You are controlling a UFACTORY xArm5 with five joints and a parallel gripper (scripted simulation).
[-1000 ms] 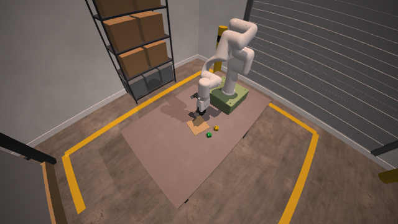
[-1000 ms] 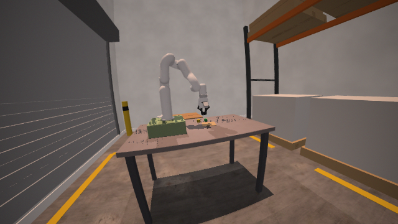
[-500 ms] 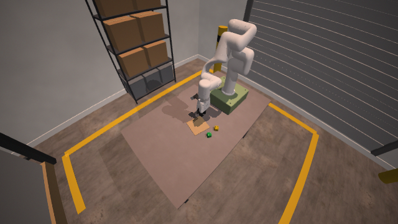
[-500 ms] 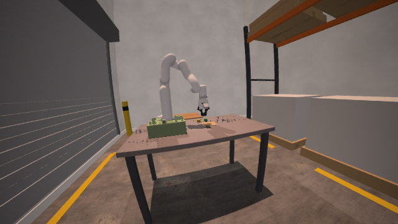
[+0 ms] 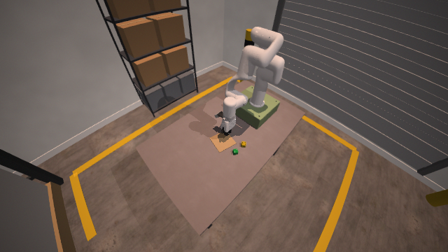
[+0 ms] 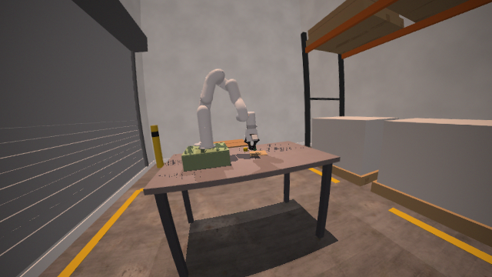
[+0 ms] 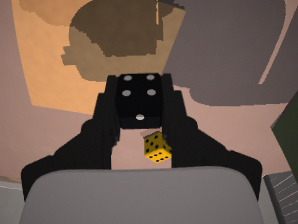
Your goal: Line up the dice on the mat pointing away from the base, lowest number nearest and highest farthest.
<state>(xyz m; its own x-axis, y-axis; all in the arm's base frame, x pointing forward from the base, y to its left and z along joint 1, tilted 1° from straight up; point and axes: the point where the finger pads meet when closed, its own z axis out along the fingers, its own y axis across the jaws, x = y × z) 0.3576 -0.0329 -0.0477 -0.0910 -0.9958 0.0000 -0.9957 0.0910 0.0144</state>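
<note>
Now: hand 6 cm above the orange mat and 5 cm short of it. The rest, counted from my hand: green die: 12 cm to the left, 8 cm ahead, 5 cm below; then black die: 1 cm below; then yellow die: 13 cm to the left, 5 cm below, 1 cm behind.
</note>
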